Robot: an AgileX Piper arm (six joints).
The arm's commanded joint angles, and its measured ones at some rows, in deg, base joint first. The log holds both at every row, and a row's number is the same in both.
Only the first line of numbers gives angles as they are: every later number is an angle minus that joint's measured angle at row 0.
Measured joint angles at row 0:
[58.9 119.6 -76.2 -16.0 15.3 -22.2]
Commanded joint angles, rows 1 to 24:
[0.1 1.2 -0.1 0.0 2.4 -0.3]
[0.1 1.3 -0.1 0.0 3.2 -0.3]
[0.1 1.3 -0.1 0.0 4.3 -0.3]
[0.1 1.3 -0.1 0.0 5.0 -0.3]
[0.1 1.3 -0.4 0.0 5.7 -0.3]
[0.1 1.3 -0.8 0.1 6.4 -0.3]
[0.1 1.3 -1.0 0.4 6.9 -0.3]
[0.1 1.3 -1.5 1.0 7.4 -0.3]
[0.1 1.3 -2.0 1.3 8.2 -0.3]
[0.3 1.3 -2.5 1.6 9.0 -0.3]
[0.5 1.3 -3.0 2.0 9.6 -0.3]
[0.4 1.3 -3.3 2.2 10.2 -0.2]
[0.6 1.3 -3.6 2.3 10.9 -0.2]
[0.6 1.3 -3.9 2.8 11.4 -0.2]
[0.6 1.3 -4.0 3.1 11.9 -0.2]
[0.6 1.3 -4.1 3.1 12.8 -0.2]
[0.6 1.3 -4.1 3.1 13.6 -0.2]
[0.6 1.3 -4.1 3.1 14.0 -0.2]
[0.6 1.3 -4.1 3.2 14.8 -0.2]
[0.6 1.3 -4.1 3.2 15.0 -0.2]
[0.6 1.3 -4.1 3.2 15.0 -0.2]
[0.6 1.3 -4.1 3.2 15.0 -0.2]
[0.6 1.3 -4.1 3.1 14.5 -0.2]
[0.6 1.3 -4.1 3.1 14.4 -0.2]
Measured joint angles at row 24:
[0.3 0.3 -4.4 2.1 12.3 -0.1]
